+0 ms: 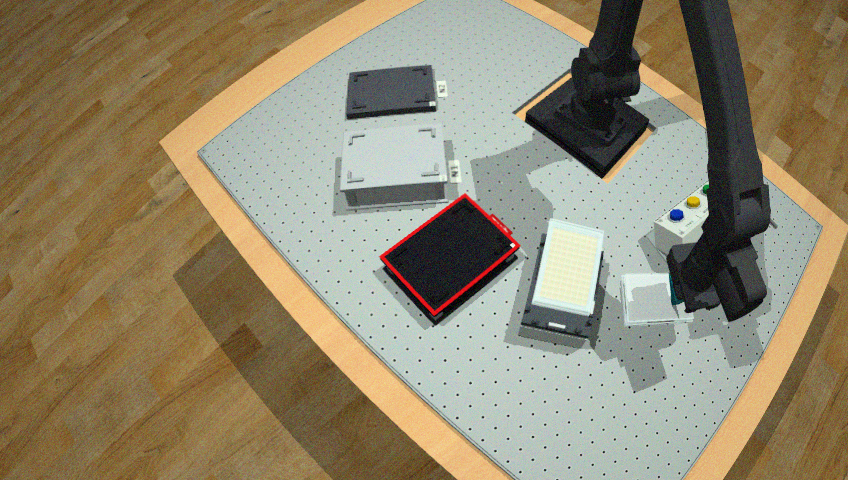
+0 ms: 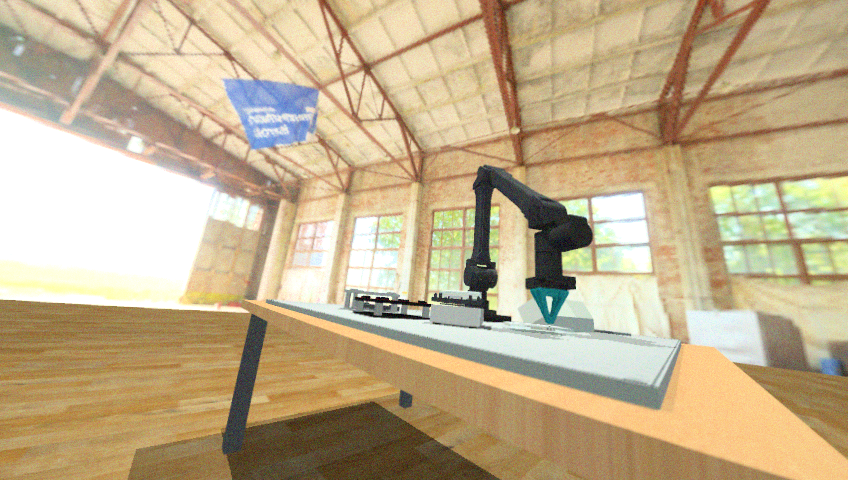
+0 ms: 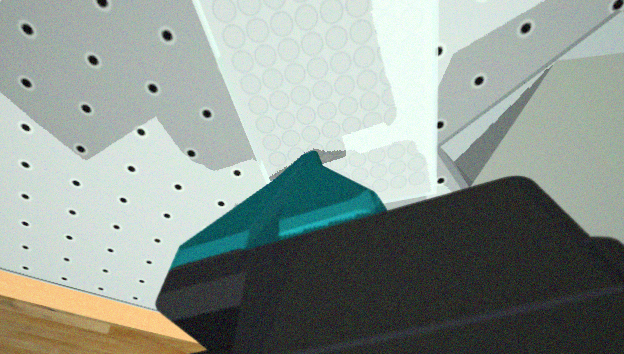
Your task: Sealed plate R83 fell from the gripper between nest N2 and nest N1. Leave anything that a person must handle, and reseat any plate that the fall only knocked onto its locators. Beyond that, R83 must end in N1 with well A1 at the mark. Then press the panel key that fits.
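Where they show: gripper, fingertip midpoint: (image 1: pixel 674 303) (image 2: pixel 549 323) (image 3: pixel 314 164); arm's base, link origin: (image 1: pixel 591 119).
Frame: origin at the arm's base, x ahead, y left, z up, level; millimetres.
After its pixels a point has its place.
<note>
A clear plate (image 1: pixel 651 303) @[x 244, y 276, z -7 mm] (image 3: pixel 310 75) @[x 238, y 278, z -7 mm], where R83 lies, is flat on the perforated board; its label and A1 corner cannot be read. My gripper (image 2: pixel 550 321) @[x 220, y 311, z -1 mm] (image 3: pixel 314 164) @[x 220, y 311, z -1 mm] is shut and empty, its teal tips low over the plate; contact cannot be told. The pale grey raised nest N1 (image 1: pixel 392 157) @[x 325, y -185, z 38 mm] and the dark nest N2 (image 1: pixel 389 89) @[x 186, y -334, z -4 mm] are both bare. A cream-filled plate (image 1: pixel 568 267) @[x 315, y 139, z 54 mm] sits off-centre on a dark-topped nest (image 1: pixel 550 327) @[x 393, y 169, z 34 mm], whose front end shows. The key panel (image 1: pixel 669 233) @[x 148, y 240, z 42 mm] has blue (image 1: pixel 676 214) @[x 113, y 234, z 49 mm], yellow (image 1: pixel 693 201) @[x 66, y 249, z 50 mm] and green keys; the arm hides part of it.
A black nest with a red outline (image 1: pixel 449 255) @[x 391, y -14, z 19 mm] stands between N1 and the cream-filled plate's nest. The arm's black base (image 1: pixel 586 127) @[x 40, y 9, z 18 mm] is at the back of the board. A wooden border (image 1: pixel 333 333) @[x 579, y -76, z -34 mm] edges the board.
</note>
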